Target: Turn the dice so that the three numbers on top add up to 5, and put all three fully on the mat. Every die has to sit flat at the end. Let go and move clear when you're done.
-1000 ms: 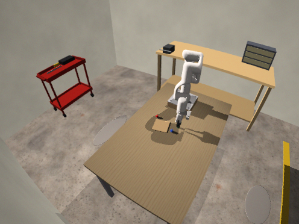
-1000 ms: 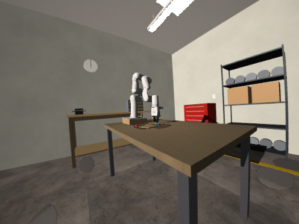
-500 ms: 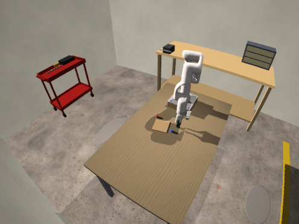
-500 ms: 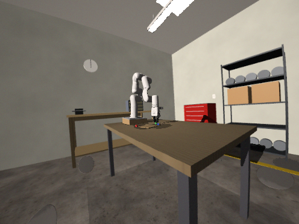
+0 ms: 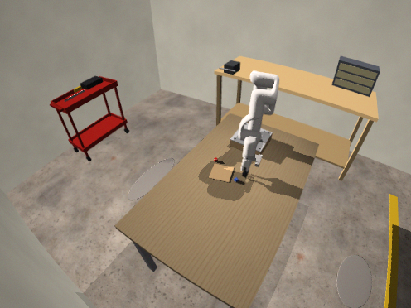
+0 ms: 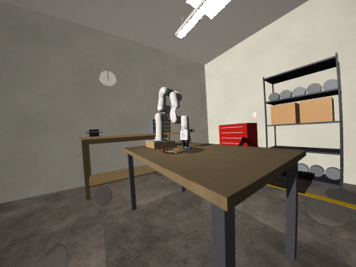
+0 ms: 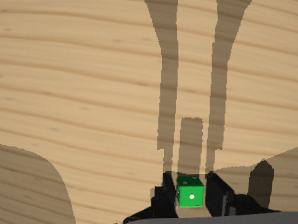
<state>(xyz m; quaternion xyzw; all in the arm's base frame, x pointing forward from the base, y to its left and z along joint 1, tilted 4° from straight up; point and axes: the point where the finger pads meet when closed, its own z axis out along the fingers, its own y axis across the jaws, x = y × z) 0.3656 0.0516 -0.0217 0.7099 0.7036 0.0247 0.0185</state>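
My hand is 2 cm above the green die. The rest, counted from my hand: tan mat: 4 cm ahead, 16 cm to the right, 2 cm below; blue die: 7 cm ahead, 4 cm to the right, 2 cm below; red die: 5 cm behind, 24 cm to the right, 2 cm below.
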